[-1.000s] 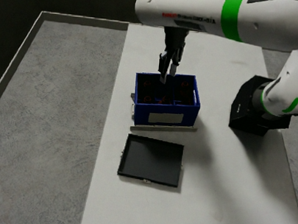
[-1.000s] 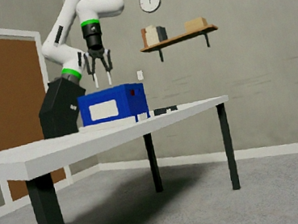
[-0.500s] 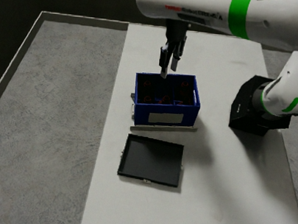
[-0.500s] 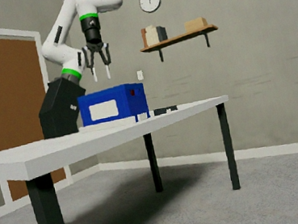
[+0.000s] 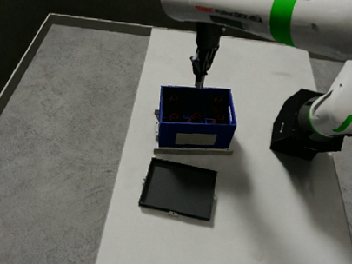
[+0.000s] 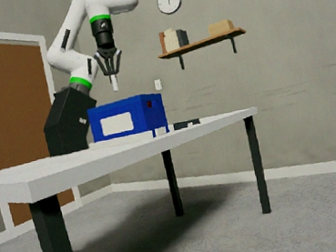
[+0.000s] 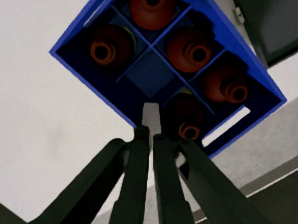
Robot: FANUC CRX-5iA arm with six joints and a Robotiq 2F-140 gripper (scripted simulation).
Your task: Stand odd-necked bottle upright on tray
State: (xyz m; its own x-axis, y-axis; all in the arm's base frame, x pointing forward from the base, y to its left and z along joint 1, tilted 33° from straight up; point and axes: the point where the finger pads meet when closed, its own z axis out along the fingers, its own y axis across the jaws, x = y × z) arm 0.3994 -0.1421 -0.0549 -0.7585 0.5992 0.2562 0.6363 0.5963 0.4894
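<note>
My hand is 17 cm above the crate and 4 cm to the right of it. Also, from my hand: dark tray 31 cm to the left, 24 cm below, 3 cm ahead.
</note>
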